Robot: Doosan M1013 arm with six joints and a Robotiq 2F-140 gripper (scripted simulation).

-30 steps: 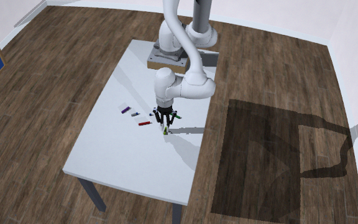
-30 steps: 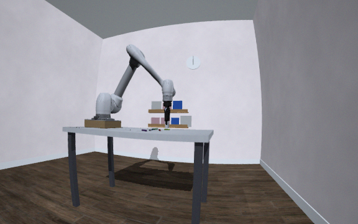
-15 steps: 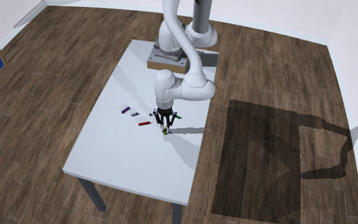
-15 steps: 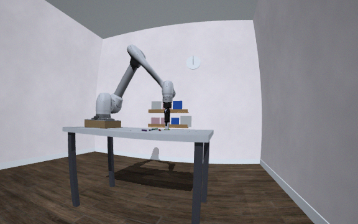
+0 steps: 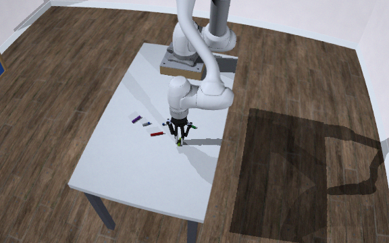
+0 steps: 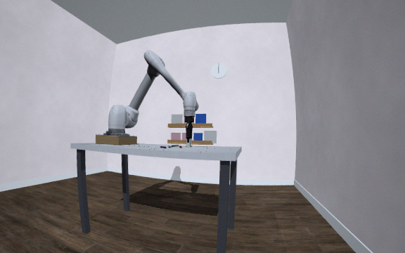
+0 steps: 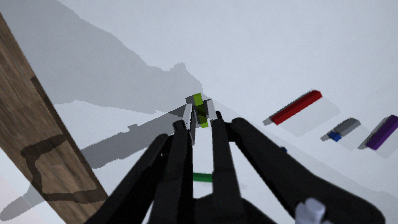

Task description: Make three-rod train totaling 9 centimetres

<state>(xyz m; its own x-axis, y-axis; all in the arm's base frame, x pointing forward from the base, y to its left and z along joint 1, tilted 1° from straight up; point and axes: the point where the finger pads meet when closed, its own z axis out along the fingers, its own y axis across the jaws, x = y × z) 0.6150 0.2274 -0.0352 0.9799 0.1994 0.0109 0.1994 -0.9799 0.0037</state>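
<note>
The lime rod lies 30 mm below my hand. Also, from my hand: green rod 130 mm behind, 30 mm below; red rod 140 mm to the right, 30 mm below; grey rod 30 mm behind, 230 mm to the right, 30 mm below.
</note>
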